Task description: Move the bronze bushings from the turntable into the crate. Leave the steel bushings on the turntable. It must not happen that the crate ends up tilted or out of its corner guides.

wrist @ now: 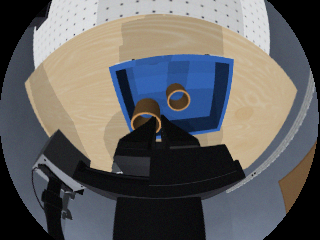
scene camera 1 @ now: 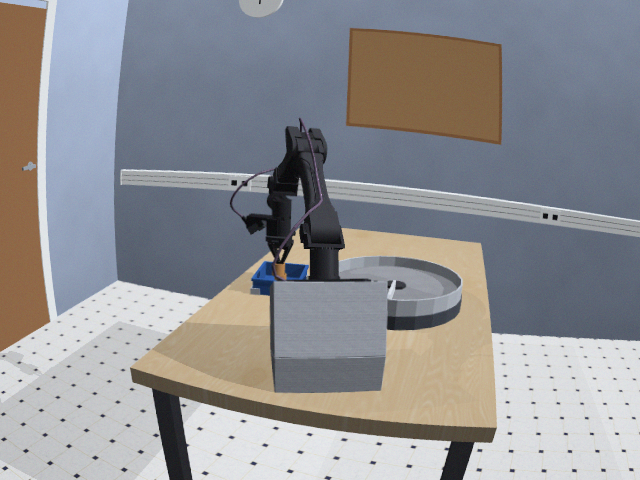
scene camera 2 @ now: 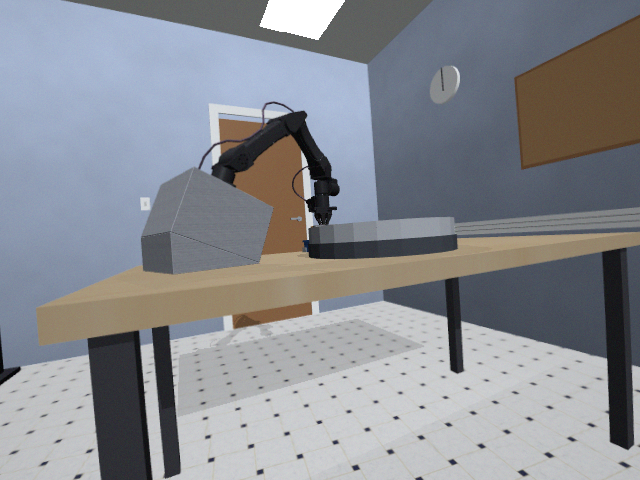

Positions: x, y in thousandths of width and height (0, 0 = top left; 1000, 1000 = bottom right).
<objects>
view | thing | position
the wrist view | my gripper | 495, 494
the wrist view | blue crate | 652, 352
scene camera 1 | blue crate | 415, 564
</objects>
